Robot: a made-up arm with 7 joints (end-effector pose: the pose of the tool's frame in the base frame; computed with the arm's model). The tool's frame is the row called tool. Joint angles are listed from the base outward.
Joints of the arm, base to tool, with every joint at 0 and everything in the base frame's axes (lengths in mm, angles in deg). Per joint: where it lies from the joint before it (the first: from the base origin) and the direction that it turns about. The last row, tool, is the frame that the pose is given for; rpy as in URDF.
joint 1: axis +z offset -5 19 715.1
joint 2: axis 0 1 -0.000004 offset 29.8 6.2 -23.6
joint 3: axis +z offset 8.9 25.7 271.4
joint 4: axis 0 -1 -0.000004 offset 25.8 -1.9 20.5
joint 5: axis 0 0.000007 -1 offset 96.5 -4.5 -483.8
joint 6: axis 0 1 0.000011 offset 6.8 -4.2 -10.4
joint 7: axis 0 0.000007 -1 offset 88.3 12.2 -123.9
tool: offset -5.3 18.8 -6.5 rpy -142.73 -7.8 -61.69
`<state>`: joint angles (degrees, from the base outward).
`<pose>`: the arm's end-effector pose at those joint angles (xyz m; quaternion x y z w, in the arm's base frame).
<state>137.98 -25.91 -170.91 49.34 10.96 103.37 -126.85</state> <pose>0.2359 -0.1377 0.4398 -0.5372 -0.0505 0.3113 0.7823</pose>
Working (the frame after each row of the table, in the pose's form):
after joint 1: -0.0050 0.0190 0.7151 0.0000 0.0000 0.9335 0.3585
after joint 2: -0.0313 0.0343 0.6915 0.2093 -0.0804 0.9098 0.3494
after joint 3: 0.0337 -0.0588 0.9395 0.0967 0.2023 -0.2762 0.9346
after joint 4: 0.0590 -0.0787 0.9467 -0.0274 -0.2063 -0.2914 0.9337
after joint 5: 0.3071 -0.2167 0.5432 -0.0076 -0.2080 -0.3792 0.9016
after joint 6: 0.3123 -0.2261 0.5357 0.2928 0.5785 -0.2410 0.7222
after joint 7: 0.2536 -0.1313 0.4315 0.6484 -0.0031 0.5380 0.5387

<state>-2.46 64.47 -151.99 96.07 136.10 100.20 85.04</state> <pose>0.3169 -0.3048 1.3500 0.3940 0.6900 -0.3995 0.4572</pose>
Working (the frame after each row of the table, in the pose's form):
after joint 1: -0.0050 0.0190 0.7151 0.0000 0.0000 -0.0215 0.9998
after joint 2: 0.0250 0.0239 0.6915 0.0114 0.5333 -0.0182 0.8457
after joint 3: 0.2746 0.0389 0.8004 -0.5146 0.1402 -0.8249 0.1870
after joint 4: 0.2825 0.0281 0.8306 -0.9575 -0.0454 -0.1689 0.2293
after joint 5: 0.2259 -0.1868 1.2711 0.3159 0.9051 0.2758 0.0710
after joint 6: 0.2151 -0.1901 1.2778 0.0090 -0.6350 -0.4192 0.6488
after joint 7: 0.3107 -0.2958 1.3326 0.4358 -0.4619 -0.7475 0.1948

